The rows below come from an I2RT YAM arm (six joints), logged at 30 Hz.
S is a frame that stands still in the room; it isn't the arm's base.
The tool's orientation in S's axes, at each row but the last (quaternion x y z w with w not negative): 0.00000 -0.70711 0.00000 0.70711; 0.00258 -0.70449 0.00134 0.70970; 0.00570 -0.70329 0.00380 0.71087; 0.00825 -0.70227 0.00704 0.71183; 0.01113 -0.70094 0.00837 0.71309; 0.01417 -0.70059 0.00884 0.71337; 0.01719 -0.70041 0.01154 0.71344; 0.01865 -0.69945 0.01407 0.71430; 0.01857 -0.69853 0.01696 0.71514; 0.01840 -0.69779 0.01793 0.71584
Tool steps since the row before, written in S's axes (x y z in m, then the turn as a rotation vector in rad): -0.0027 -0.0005 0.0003 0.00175 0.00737 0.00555; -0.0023 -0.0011 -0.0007 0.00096 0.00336 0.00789; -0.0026 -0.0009 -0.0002 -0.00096 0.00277 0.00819; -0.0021 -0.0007 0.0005 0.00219 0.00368 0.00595; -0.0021 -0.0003 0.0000 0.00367 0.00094 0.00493; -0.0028 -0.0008 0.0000 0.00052 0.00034 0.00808; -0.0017 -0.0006 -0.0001 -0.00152 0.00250 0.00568; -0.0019 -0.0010 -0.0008 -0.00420 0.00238 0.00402; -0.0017 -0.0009 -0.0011 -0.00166 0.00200 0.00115; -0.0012 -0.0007 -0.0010 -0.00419 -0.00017 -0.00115
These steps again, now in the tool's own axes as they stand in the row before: 0.0003 -0.0005 0.0027 0.00555 0.00737 -0.00175; -0.0007 -0.0011 0.0023 0.00789 0.00337 -0.00092; -0.0002 -0.0009 0.0026 0.00817 0.00281 0.00101; 0.0005 -0.0007 0.0021 0.00597 0.00364 -0.00219; 0.0000 -0.0002 0.0021 0.00499 0.00086 -0.00361; 0.0000 -0.0007 0.0028 0.00809 0.00039 -0.00039; -0.0001 -0.0005 0.0017 0.00563 0.00261 0.00152; -0.0008 -0.0009 0.0019 0.00392 0.00260 0.00417; -0.0011 -0.0008 0.0017 0.00111 0.00208 0.00158; -0.0010 -0.0006 0.0012 -0.00126 0.00004 0.00416
